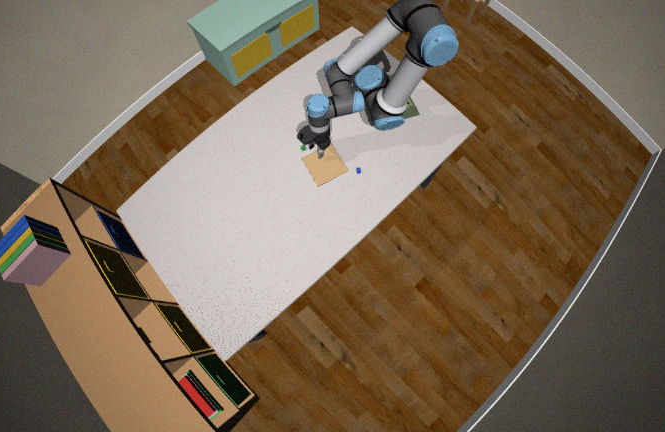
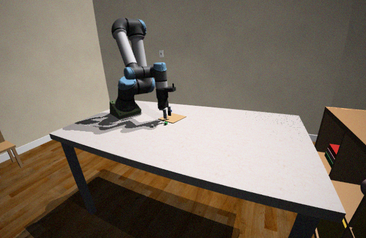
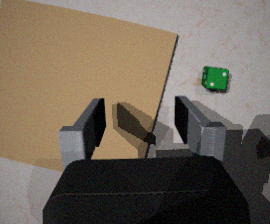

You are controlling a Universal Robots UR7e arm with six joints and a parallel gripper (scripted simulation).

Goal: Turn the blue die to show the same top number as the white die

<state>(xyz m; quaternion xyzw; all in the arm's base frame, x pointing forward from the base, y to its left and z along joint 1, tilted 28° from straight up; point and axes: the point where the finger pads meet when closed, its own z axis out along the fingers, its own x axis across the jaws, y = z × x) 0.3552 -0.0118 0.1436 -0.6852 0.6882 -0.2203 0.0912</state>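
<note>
The tan mat is 1 cm ahead of my hand, 5 cm to the left of it and 4 cm below it. Also, from my hand: green die: 2 cm ahead, 6 cm to the right, 4 cm below; blue die: 6 cm behind, 17 cm to the left, 4 cm below; white die: 5 cm behind, 12 cm to the right, 4 cm below.
</note>
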